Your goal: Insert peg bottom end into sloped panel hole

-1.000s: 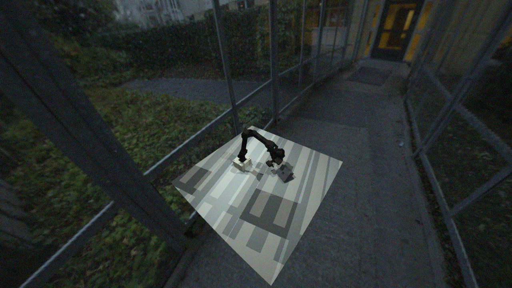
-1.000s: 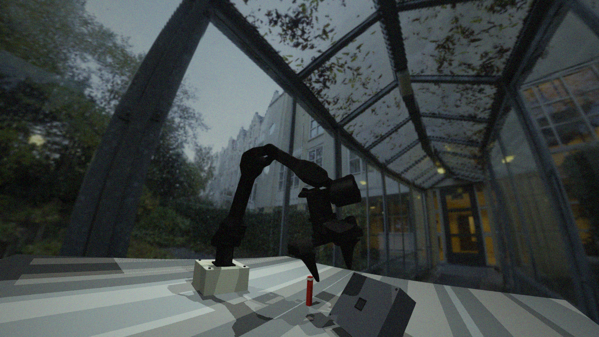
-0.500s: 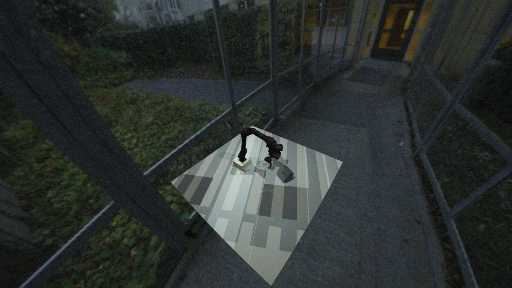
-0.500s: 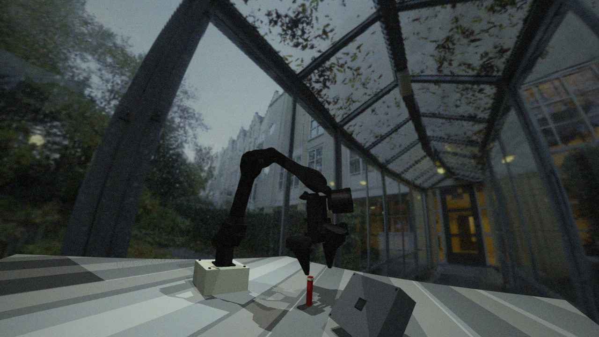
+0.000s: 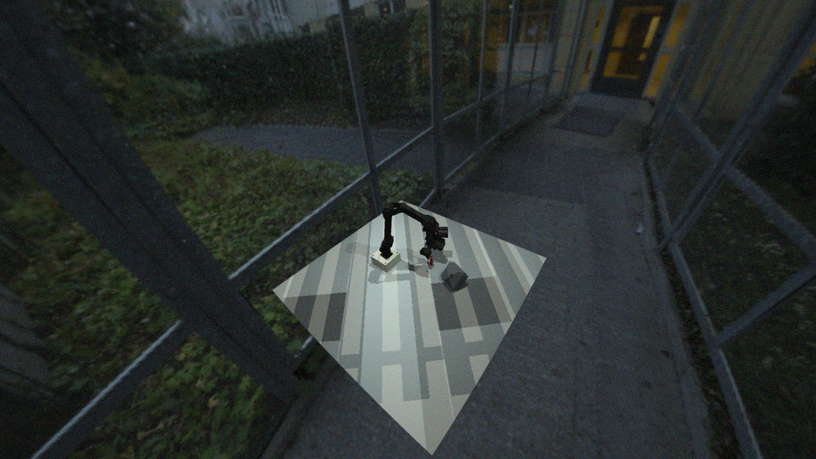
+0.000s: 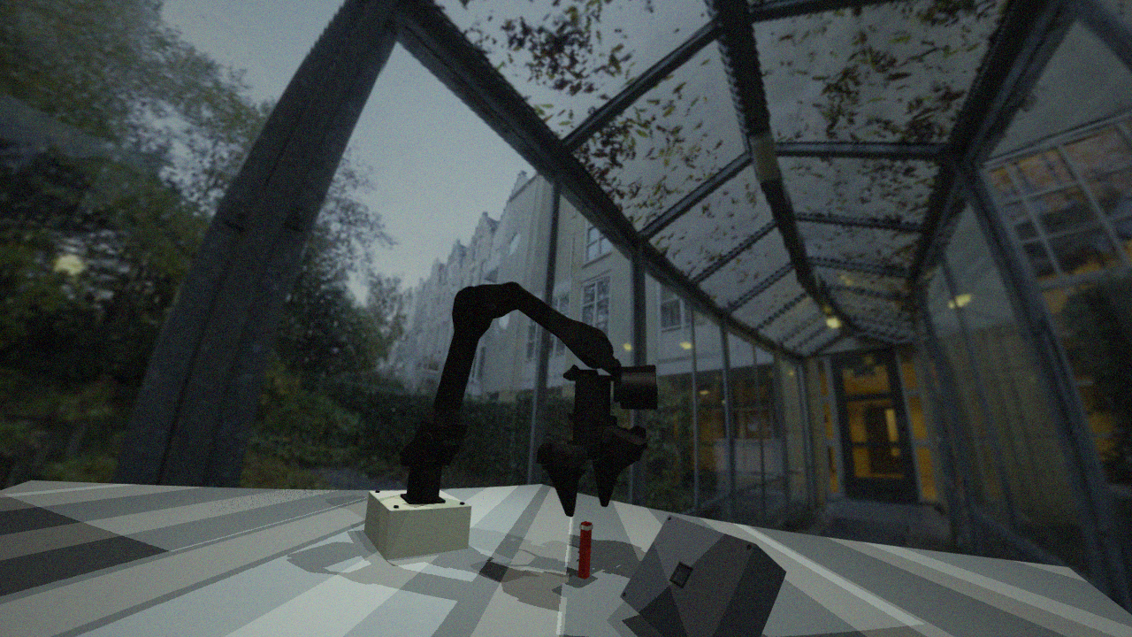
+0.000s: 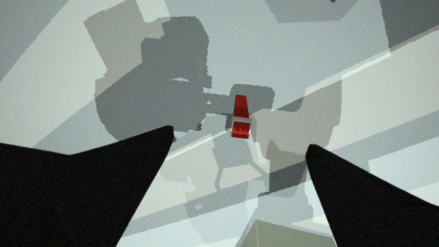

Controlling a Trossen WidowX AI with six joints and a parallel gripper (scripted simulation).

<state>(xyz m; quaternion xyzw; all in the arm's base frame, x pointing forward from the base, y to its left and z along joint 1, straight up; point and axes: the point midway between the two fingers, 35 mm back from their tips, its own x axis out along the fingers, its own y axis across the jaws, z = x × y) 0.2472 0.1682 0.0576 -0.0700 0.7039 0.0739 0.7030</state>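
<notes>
Now: the red square peg 4 cm below my gripper tip. Also, from my gripper tip: grey sloped panel: 20 cm ahead, 4 cm below, 3 cm to the right.
</notes>
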